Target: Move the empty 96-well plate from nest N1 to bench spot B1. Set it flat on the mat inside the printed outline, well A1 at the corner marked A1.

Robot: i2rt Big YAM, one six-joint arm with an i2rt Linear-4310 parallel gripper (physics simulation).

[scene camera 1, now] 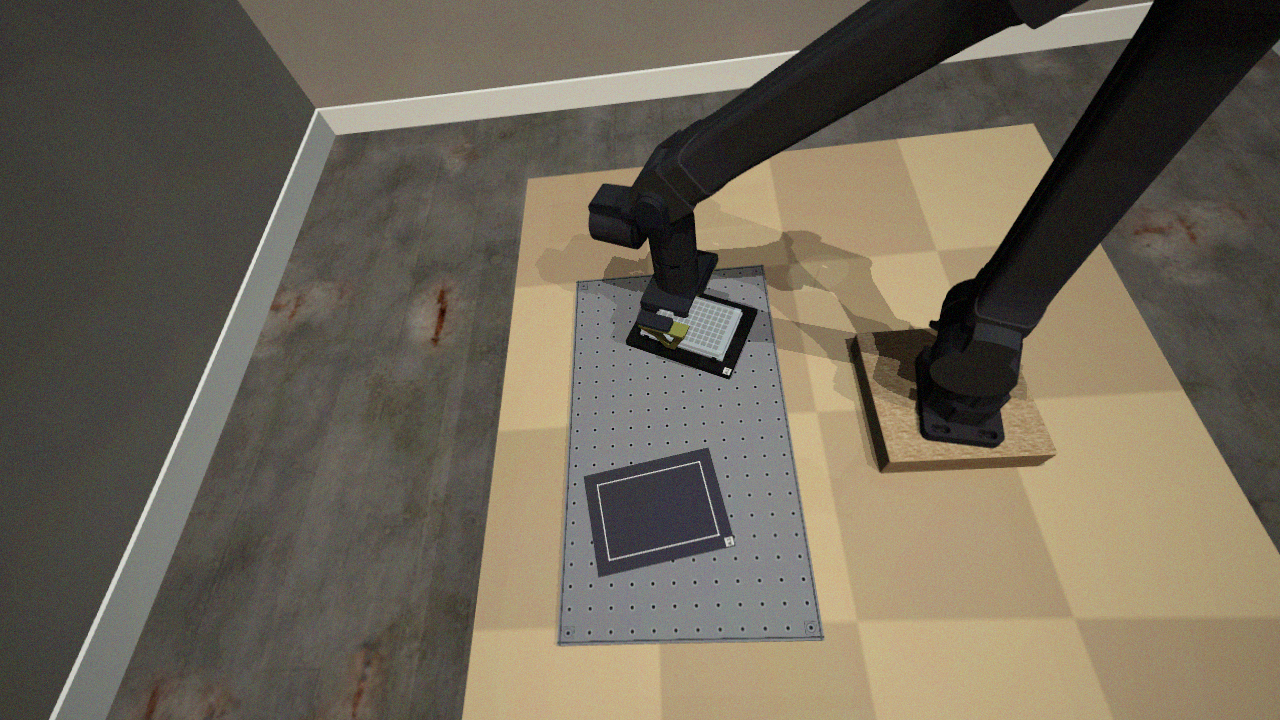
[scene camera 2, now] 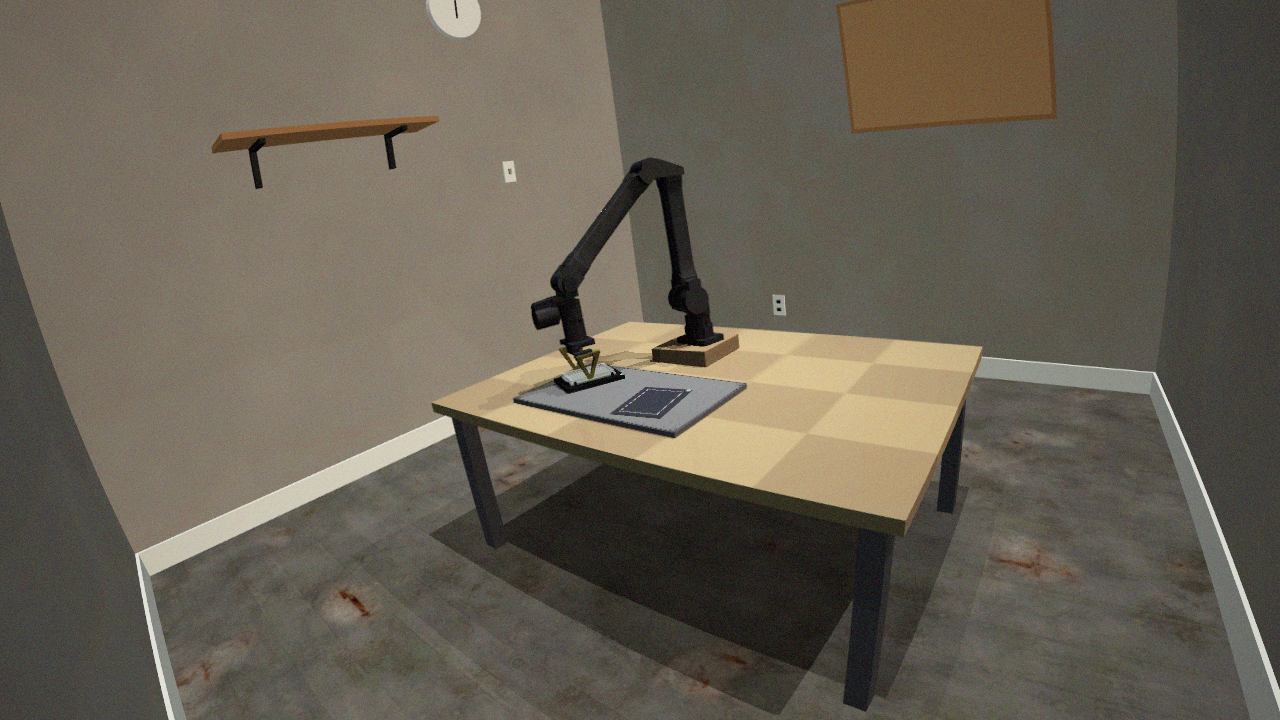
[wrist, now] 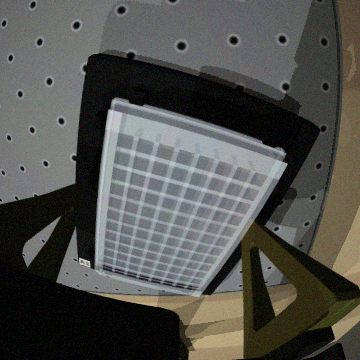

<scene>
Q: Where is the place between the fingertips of the gripper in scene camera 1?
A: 682,321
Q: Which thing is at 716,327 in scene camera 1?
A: A well plate.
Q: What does the gripper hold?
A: Nothing.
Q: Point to a dark mat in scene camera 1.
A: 660,509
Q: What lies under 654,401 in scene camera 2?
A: A dark mat.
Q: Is the gripper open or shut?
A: Open.
</scene>
